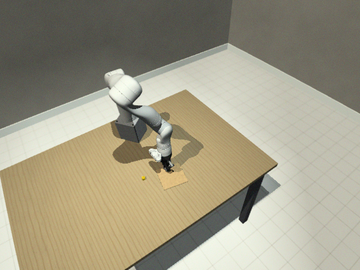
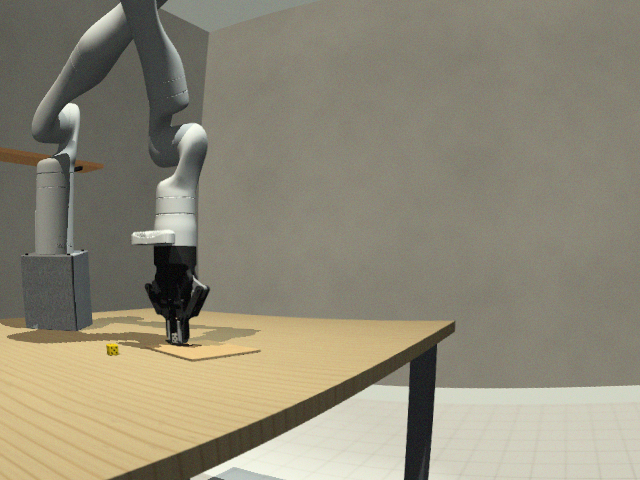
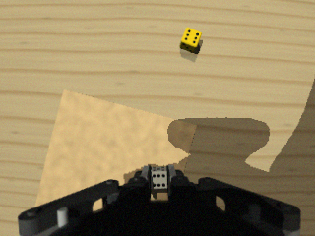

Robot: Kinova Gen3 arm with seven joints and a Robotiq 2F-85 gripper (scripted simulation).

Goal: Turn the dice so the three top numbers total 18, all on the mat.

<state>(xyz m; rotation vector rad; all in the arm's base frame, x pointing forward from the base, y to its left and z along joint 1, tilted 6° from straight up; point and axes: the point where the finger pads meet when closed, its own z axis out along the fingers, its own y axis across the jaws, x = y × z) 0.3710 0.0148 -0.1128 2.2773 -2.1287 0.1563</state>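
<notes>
The white die is 1 cm below my hand. From my hand the other things lie so: yellow die 13 cm to the right, 3 cm behind, 2 cm below; tan mat 5 cm ahead, 3 cm below; green die 5 cm behind, 4 cm to the left, 2 cm below.
</notes>
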